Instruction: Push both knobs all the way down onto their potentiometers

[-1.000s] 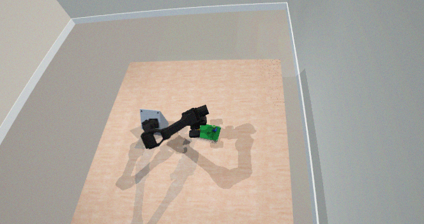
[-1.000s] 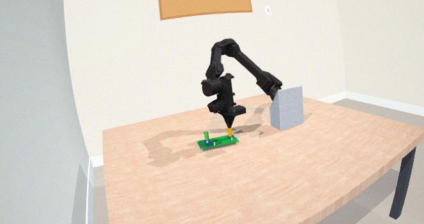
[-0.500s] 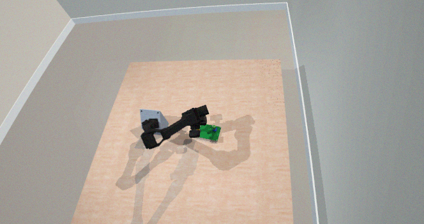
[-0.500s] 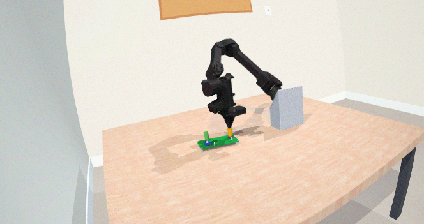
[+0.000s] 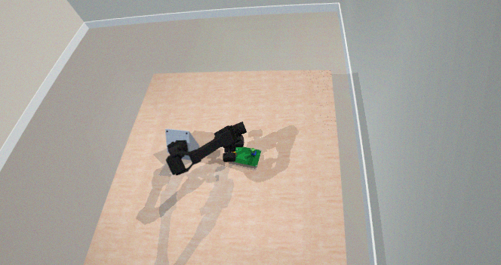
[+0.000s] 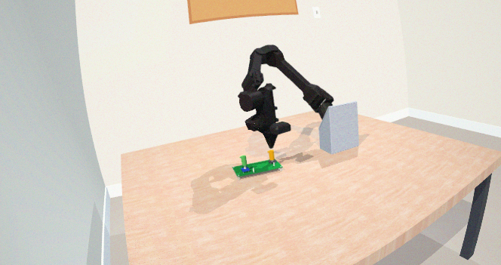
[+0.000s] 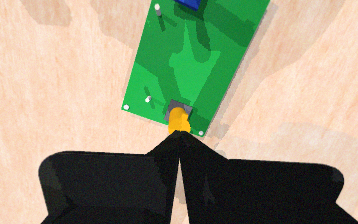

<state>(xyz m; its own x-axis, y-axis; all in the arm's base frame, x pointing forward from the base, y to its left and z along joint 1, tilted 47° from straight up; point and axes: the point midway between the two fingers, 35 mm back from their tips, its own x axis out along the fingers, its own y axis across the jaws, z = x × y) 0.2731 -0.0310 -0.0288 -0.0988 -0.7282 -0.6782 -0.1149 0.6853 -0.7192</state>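
Now: the green knob 110 mm ahead of my gripper tip, 10 mm to the left of it and 10 mm below it.
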